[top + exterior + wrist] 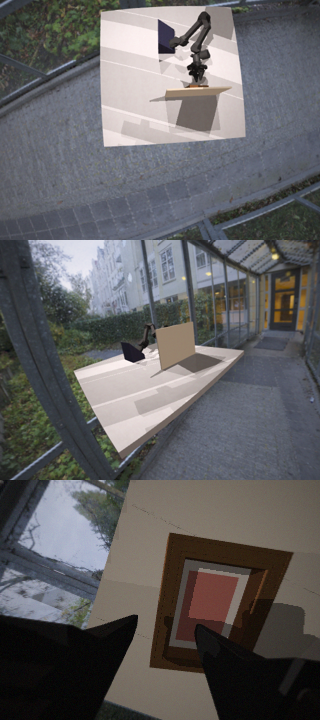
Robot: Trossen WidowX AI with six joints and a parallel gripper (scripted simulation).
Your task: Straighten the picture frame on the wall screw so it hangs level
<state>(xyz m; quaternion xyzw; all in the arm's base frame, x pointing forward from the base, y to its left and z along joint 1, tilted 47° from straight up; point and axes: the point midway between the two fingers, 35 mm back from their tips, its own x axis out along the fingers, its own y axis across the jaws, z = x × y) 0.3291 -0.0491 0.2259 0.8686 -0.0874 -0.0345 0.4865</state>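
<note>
The picture frame lies 5 cm below my gripper tip, 5 cm ahead of it and 2 cm to the right of it. Also, from my gripper tip: beige wall panel 6 cm below, 6 cm ahead, 2 cm to the right.
</note>
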